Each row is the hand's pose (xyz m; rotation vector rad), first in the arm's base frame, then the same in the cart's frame.
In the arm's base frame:
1: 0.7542 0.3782 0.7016 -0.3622 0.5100 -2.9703
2: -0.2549 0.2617 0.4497 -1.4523 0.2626 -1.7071
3: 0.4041 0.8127 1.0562 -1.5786 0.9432 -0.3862
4: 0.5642 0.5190 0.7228 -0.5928 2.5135 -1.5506
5: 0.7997 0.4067 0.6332 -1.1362 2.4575 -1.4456
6: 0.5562 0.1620 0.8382 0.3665 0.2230 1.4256
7: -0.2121 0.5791 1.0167 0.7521 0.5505 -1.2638
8: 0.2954 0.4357 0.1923 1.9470 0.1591 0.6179
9: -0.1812 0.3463 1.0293 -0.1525 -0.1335 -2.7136
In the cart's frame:
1: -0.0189 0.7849 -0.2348 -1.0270 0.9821 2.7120
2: -0.5264 0.2808 -0.9988 -0.9947 -1.0856 -2.6755
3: -0.1901 1.2292 -0.6934 -1.7697 0.1217 -1.7717
4: -0.0641 0.8373 -0.4619 0.3606 1.0784 -2.3155
5: 0.0639 0.7586 -0.2305 -0.0252 1.2137 -2.5285
6: -0.3358 0.7202 -0.2310 -1.0451 0.0562 0.9841
7: -0.6579 0.9173 -1.0394 0.4837 -0.9046 -1.0333
8: 0.0443 0.3105 -0.7289 0.6046 -0.3154 1.0098
9: -0.7771 0.8004 -0.8737 0.9083 -1.7486 -2.4129

